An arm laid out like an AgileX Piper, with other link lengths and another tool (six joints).
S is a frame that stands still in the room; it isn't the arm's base.
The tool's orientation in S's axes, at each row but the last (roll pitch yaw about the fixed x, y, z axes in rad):
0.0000 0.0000 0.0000
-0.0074 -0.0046 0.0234
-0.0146 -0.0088 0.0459
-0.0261 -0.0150 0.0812
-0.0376 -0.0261 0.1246
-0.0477 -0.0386 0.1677
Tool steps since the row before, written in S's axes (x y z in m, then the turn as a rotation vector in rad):
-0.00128 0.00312 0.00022 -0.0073 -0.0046 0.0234
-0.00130 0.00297 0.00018 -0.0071 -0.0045 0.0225
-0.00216 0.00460 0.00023 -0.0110 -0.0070 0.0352
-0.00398 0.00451 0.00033 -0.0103 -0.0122 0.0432
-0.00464 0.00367 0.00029 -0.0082 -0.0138 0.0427
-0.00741 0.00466 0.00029 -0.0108 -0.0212 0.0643
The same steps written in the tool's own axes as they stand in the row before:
-0.00128 0.00312 0.00022 -0.0073 -0.0046 0.0234
-0.00123 0.00300 0.00021 -0.0071 -0.0045 0.0225
-0.00194 0.00469 0.00032 -0.0110 -0.0070 0.0352
-0.00360 0.00481 0.00051 -0.0106 -0.0125 0.0431
-0.00414 0.00420 0.00056 -0.0087 -0.0143 0.0424
-0.00651 0.00580 0.00082 -0.0117 -0.0222 0.0638

